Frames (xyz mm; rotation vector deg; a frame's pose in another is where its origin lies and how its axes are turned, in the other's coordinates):
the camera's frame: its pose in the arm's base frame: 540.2 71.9 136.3 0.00 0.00 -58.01
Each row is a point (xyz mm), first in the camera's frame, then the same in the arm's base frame.
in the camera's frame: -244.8 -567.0 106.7
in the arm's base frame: -70.4 -20.9 243.0
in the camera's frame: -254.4 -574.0 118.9
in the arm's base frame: -81.4 -16.4 255.2
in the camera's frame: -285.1 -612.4 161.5
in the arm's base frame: -130.2 -10.7 297.8
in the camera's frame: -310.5 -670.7 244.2
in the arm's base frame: -193.1 -20.1 380.5
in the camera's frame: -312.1 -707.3 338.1
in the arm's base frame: -225.0 -38.1 474.4
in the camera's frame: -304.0 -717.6 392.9
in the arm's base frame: -229.5 -50.4 529.2
